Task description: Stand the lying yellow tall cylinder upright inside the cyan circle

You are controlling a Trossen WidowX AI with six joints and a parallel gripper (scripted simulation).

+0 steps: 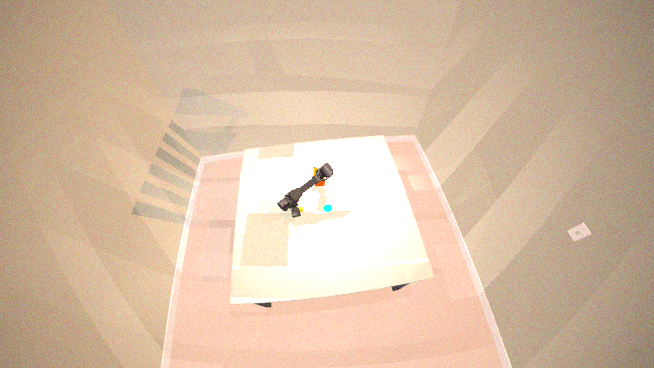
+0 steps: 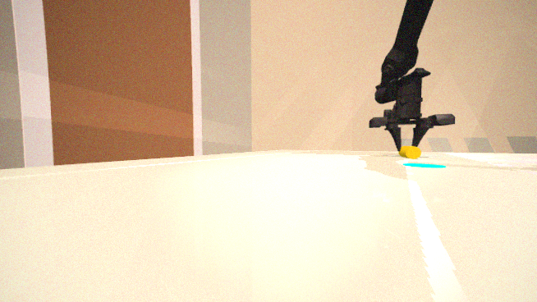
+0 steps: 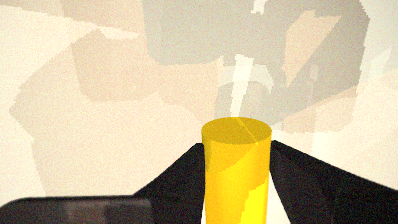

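Right now my gripper tip is 230 mm to the right of the cyan circle, 20 mm short of it and 20 mm above it. Also, from my gripper tip: yellow cylinder (20 mm to the left).
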